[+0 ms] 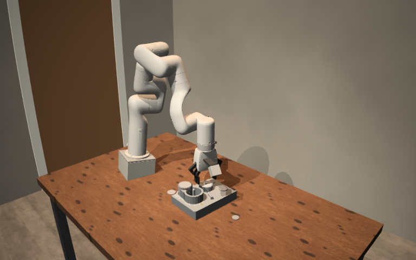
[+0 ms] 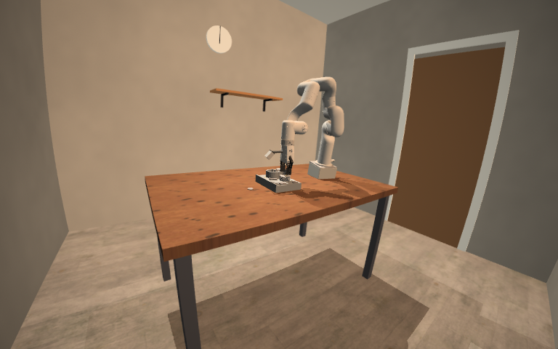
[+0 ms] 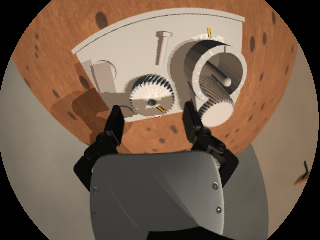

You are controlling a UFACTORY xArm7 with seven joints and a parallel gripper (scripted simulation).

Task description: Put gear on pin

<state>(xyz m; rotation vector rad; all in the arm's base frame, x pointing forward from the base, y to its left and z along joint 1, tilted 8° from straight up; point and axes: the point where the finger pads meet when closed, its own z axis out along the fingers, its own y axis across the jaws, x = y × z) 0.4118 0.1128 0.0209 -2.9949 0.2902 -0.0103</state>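
Right now the gear is 40 mm below my hand. Also, from my hand: flat disc 60 mm to the left, 60 mm ahead, 50 mm below; short peg 70 mm ahead, 50 mm below, 30 mm to the right.
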